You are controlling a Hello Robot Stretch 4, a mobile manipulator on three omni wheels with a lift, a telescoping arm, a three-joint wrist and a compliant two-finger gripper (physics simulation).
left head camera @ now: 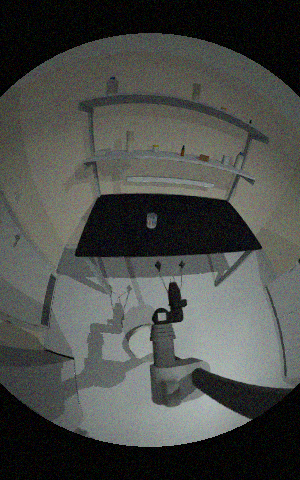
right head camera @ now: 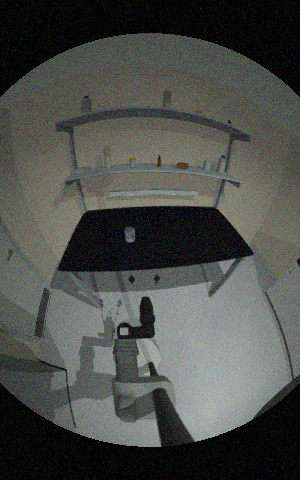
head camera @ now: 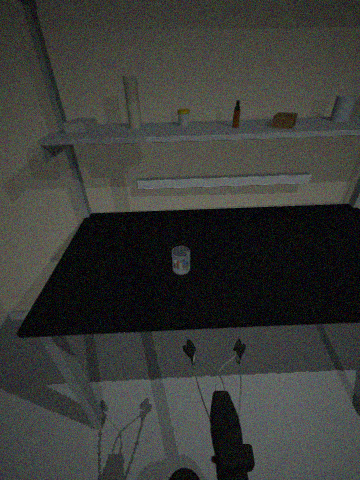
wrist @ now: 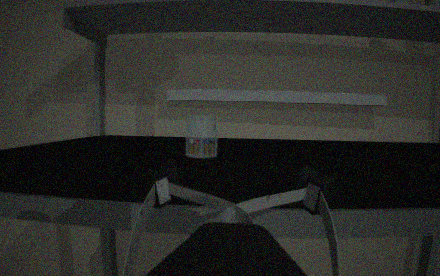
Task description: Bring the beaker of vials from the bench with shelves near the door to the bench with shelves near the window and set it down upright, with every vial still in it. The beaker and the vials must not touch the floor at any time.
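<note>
A clear beaker point(head camera: 181, 260) point(left head camera: 151, 220) point(right head camera: 130, 234) point(wrist: 201, 142) stands upright on the black top of a bench point(head camera: 275, 270) point(left head camera: 200, 230) point(right head camera: 190, 240) point(wrist: 350, 170), left of the middle. Small coloured vials show low inside it; their number is too blurred to tell. My gripper point(head camera: 214, 349) point(left head camera: 170, 265) point(right head camera: 144, 278) point(wrist: 237, 178) is open and empty. In the head views its fingertips show just below the bench's front edge, apart from the beaker. In the wrist view the beaker is beyond the fingers, left of their midline. No door or window shows to tell which bench this is.
A shelf point(head camera: 200, 131) point(left head camera: 170, 158) point(right head camera: 145, 169) above the bench holds a tall cylinder point(head camera: 132, 102), a yellow-lidded jar point(head camera: 183, 117), a brown bottle point(head camera: 236, 114) and an orange-brown block point(head camera: 284, 120). A higher shelf point(left head camera: 170, 102) point(right head camera: 145, 113) holds more containers. Bench legs stand below the top.
</note>
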